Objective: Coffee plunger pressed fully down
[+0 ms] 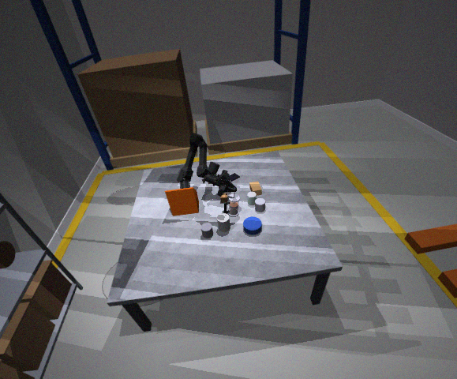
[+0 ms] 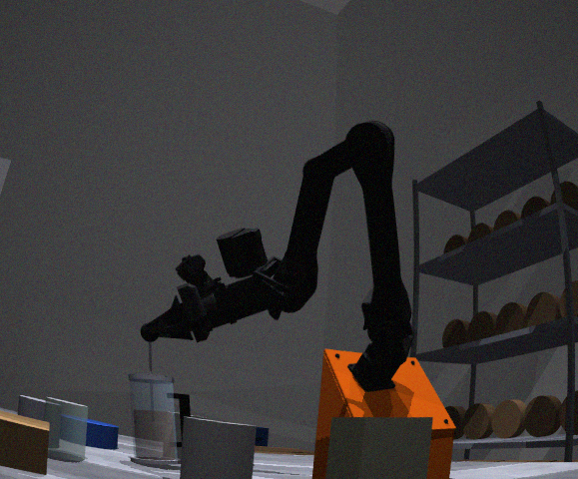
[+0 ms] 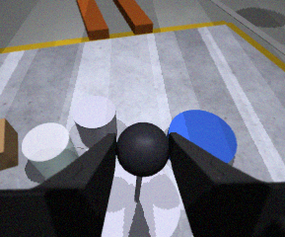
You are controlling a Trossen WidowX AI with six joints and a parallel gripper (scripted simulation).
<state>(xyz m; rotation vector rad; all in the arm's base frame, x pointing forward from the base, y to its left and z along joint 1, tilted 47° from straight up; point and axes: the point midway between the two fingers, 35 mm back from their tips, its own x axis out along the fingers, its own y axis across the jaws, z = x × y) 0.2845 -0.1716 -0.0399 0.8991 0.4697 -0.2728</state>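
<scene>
Right now the coffee press is 110 mm below my gripper tip, 30 mm behind it and 10 mm to the left of it. The rest, counted from my gripper tip: tan block: 200 mm to the left, 200 mm below, 200 mm ahead; then blue disc: 200 mm below, 160 mm to the right, 60 mm ahead; then cream box: 440 mm to the left, 170 mm below, 100 mm behind.
</scene>
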